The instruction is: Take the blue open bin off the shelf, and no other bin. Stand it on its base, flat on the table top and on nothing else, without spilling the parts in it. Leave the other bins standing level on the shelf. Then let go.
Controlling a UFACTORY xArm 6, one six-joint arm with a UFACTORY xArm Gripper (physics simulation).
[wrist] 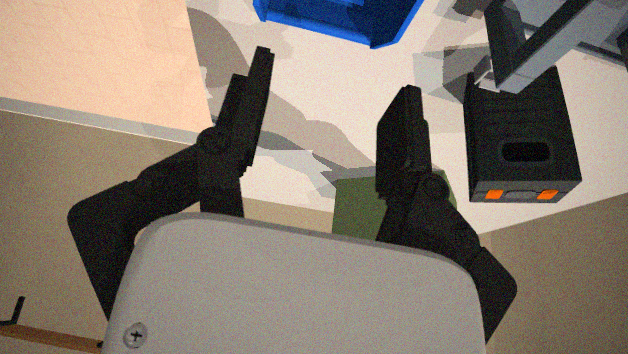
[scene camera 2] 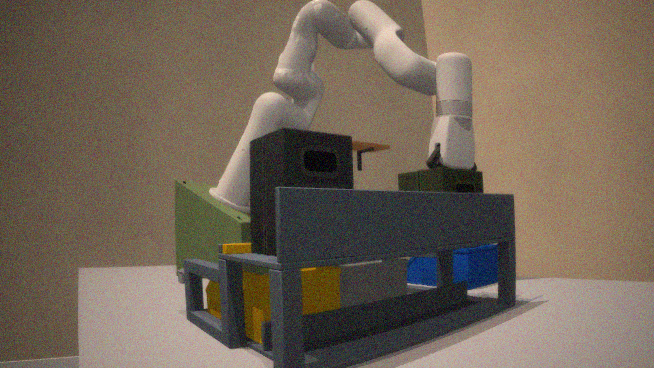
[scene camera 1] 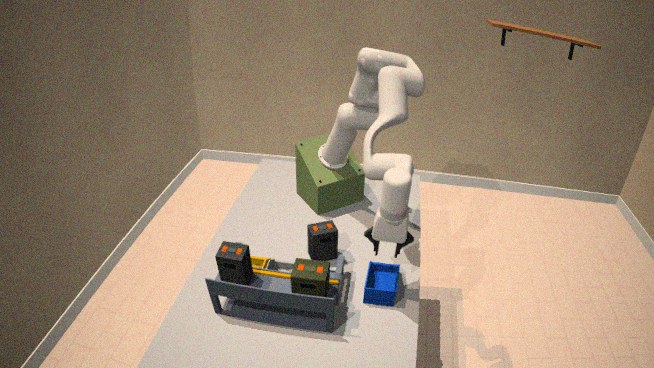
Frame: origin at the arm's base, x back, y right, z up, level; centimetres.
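Seen in the pictures: gripper, fingertip midpoint: (wrist: 332,89) (scene camera 1: 386,253); arm's base, link origin: (scene camera 2: 229,201) (scene camera 1: 332,156).
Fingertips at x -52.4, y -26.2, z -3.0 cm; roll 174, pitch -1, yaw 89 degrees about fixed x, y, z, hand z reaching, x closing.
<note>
Offsets run from my fingertips to a thing's middle. "spot": to the spot under its first point. Level surfaces: height alone.
The blue open bin @(dz -12.4, dx +0.8, dy -0.1 cm) (scene camera 1: 382,285) (scene camera 2: 477,265) (wrist: 345,25) stands upright on its base on the grey table top @(dz -16.2 cm) (scene camera 1: 260,345), to the right of the shelf and apart from it. No parts can be made out in it. My gripper (scene camera 1: 386,254) (wrist: 332,89) is open and empty, above the bin's back edge and apart from it. In the scene camera 2 view the fingertips are hidden behind the green box. The shelf @(spot: dz -2.0, dx -22.4, dy +30.2 cm) (scene camera 1: 270,295) (scene camera 2: 395,225) bears a yellow bin @(dz -11.8, dx -5.6, dy +43.3 cm) (scene camera 1: 260,262) (scene camera 2: 320,290) and a grey bin @(dz -11.8, dx -5.2, dy +32.1 cm) (scene camera 2: 375,282), which are partly hidden and look level.
A dark box @(dz +0.1, dx -15.1, dy +43.5 cm) (scene camera 1: 234,264) (scene camera 2: 300,165) and a dark green box @(dz -1.2, dx -14.5, dy +20.4 cm) (scene camera 1: 310,278) (scene camera 2: 440,181) stand at the shelf's top. Another dark box @(dz -9.6, dx +13.1, dy +22.4 cm) (scene camera 1: 322,241) (wrist: 520,135) stands behind the shelf. The green robot base (scene camera 1: 330,175) is at the back. The table's right edge is close to the bin.
</note>
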